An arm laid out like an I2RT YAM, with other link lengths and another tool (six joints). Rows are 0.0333 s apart.
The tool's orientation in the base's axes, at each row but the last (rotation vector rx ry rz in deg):
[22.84 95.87 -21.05]
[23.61 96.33 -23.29]
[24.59 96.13 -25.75]
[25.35 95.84 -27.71]
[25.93 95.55 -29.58]
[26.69 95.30 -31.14]
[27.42 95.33 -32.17]
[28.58 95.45 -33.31]
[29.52 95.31 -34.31]
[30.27 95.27 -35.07]
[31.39 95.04 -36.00]
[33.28 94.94 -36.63]
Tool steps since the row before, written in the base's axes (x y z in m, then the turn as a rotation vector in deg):
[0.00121 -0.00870 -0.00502 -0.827 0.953 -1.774]
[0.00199 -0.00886 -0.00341 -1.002 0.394 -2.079]
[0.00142 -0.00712 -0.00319 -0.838 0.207 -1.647]
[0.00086 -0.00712 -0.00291 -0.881 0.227 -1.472]
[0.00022 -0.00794 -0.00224 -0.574 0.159 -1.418]
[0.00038 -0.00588 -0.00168 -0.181 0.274 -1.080]
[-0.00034 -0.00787 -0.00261 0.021 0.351 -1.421]
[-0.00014 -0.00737 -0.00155 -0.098 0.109 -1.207]
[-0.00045 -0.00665 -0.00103 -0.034 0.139 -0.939]
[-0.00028 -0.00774 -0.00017 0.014 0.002 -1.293]
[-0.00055 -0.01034 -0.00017 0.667 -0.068 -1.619]
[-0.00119 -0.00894 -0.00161 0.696 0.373 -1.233]
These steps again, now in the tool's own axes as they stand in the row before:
[0.00438 -0.00709 0.00573 1.910 0.488 -0.924]
[0.00273 -0.00664 0.00652 2.214 -0.075 -0.758]
[0.00274 -0.00517 0.00535 1.757 -0.172 -0.583]
[0.00262 -0.00530 0.00500 1.591 -0.190 -0.653]
[0.00212 -0.00622 0.00499 1.490 -0.077 -0.372]
[0.00159 -0.00437 0.00399 1.095 0.214 -0.170]
[0.00263 -0.00621 0.00484 1.399 0.429 -0.014]
[0.00151 -0.00568 0.00471 1.207 0.145 0.017]
[0.00104 -0.00528 0.00407 0.932 0.181 0.010]
[0.00014 -0.00602 0.00488 1.272 0.146 0.184]
[0.00012 -0.00801 0.00656 1.481 0.561 0.751]
[0.00152 -0.00713 0.00555 1.109 0.863 0.412]

